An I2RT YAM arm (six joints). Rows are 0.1 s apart.
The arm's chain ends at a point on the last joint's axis. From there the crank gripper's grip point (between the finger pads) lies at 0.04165 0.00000 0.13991 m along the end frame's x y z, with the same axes.
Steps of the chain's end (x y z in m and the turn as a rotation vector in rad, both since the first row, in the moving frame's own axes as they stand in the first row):
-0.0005 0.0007 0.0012 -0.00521 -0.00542 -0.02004
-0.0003 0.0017 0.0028 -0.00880 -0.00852 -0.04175
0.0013 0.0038 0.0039 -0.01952 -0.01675 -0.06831
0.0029 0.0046 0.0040 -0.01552 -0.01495 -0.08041
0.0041 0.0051 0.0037 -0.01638 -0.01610 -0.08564
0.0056 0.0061 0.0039 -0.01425 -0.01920 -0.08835
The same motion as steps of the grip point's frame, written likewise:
-0.0013 0.0006 0.0014 -0.00521 -0.00542 -0.02004
-0.0015 0.0012 0.0032 -0.00880 -0.00852 -0.04175
-0.0011 0.0038 0.0046 -0.01952 -0.01675 -0.06831
0.0008 0.0035 0.0046 -0.01552 -0.01495 -0.08041
0.0018 0.0039 0.0044 -0.01638 -0.01610 -0.08564
0.0028 0.0045 0.0047 -0.01425 -0.01920 -0.08835

